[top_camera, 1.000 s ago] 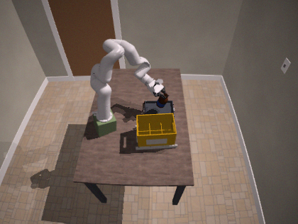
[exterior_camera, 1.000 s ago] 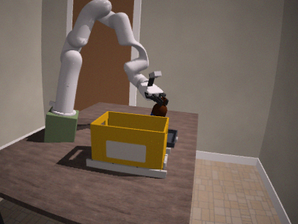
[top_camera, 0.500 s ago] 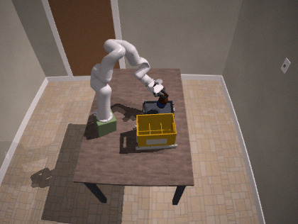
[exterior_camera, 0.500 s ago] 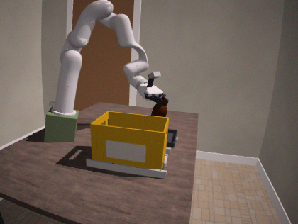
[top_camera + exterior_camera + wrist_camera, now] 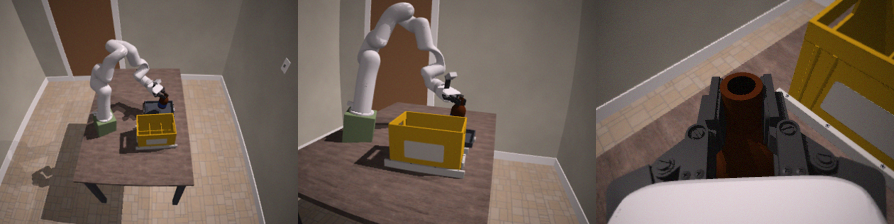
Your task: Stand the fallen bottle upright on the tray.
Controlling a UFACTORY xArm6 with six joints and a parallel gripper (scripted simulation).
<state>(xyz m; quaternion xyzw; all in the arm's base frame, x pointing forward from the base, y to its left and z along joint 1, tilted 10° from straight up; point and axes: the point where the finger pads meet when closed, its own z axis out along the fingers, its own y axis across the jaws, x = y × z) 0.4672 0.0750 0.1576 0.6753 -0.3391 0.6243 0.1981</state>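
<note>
My hand is 10 mm past the bottle, 10 mm to the right of it and 60 mm above it. The rest, counted from my hand: yellow crate: 100 mm behind, 240 mm to the right, 120 mm below; tray: 40 mm behind, 30 mm to the left, 200 mm below.
</note>
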